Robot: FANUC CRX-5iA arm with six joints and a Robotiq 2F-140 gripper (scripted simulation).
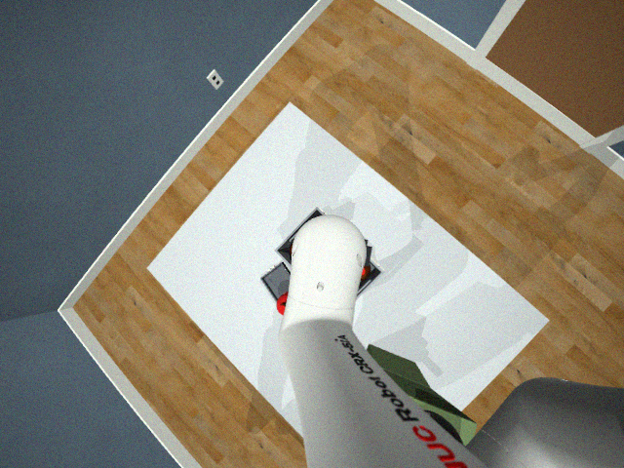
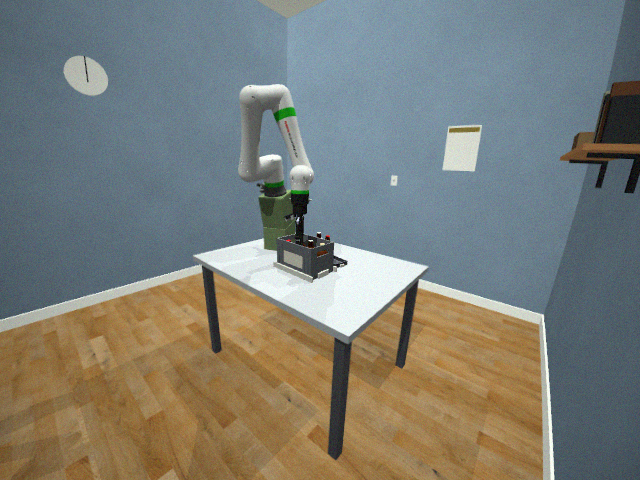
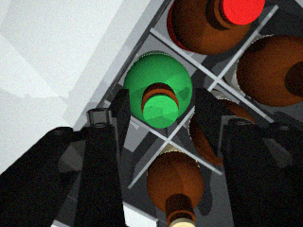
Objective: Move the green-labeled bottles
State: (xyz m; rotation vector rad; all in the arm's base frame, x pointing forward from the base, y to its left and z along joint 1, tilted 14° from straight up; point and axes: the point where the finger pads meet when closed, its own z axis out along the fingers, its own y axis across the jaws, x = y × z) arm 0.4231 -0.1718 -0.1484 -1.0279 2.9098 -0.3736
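My gripper is now 80 mm above the green-labeled bottle. Also, from my hand: red-labeled bottle (20 mm behind, 250 mm to the left, 80 mm below); then crate (40 mm to the left, 80 mm below); then dark tray (20 mm behind, 250 mm to the left, 150 mm below).
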